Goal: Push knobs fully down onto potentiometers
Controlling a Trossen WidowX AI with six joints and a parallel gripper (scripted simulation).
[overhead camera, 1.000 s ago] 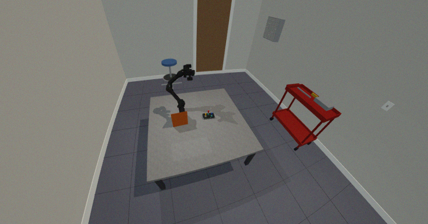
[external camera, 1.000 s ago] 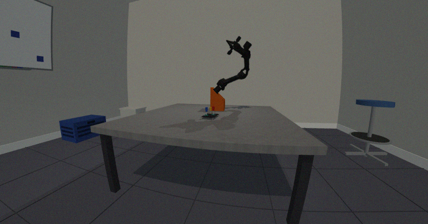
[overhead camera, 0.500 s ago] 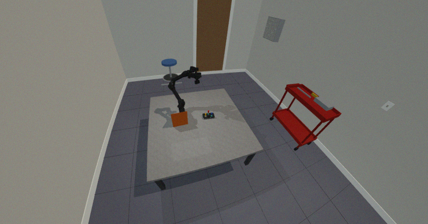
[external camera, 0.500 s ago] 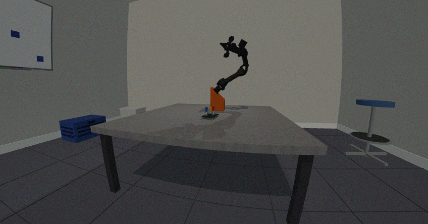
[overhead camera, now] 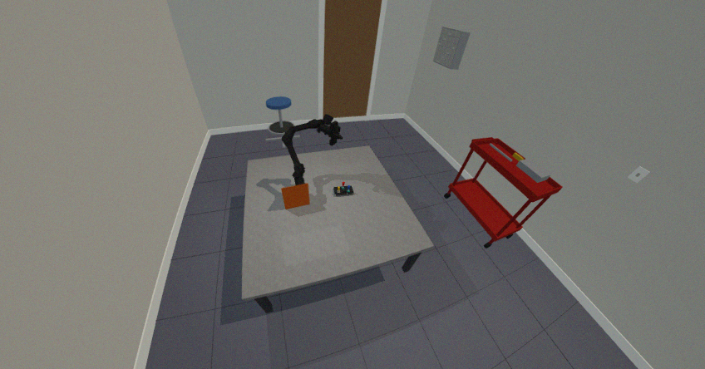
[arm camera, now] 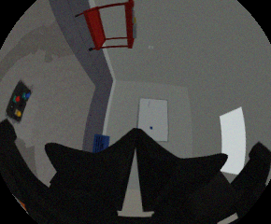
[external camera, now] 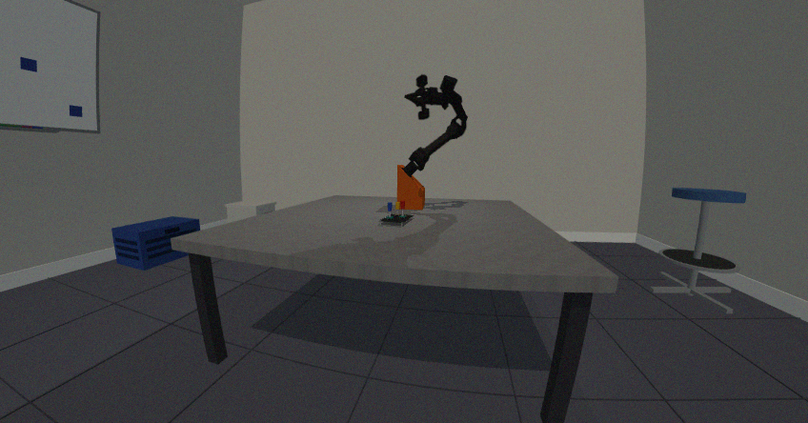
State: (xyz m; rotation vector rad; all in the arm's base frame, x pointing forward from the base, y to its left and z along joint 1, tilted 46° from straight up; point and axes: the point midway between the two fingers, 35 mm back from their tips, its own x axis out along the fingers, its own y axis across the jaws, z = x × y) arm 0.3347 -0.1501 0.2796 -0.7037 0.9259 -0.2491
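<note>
My gripper tip is 4 cm short of the red knob and 45 cm above it. From my gripper tip the other things lie so: blue knob (7 cm ahead, 4 cm to the right, 46 cm below).
</note>
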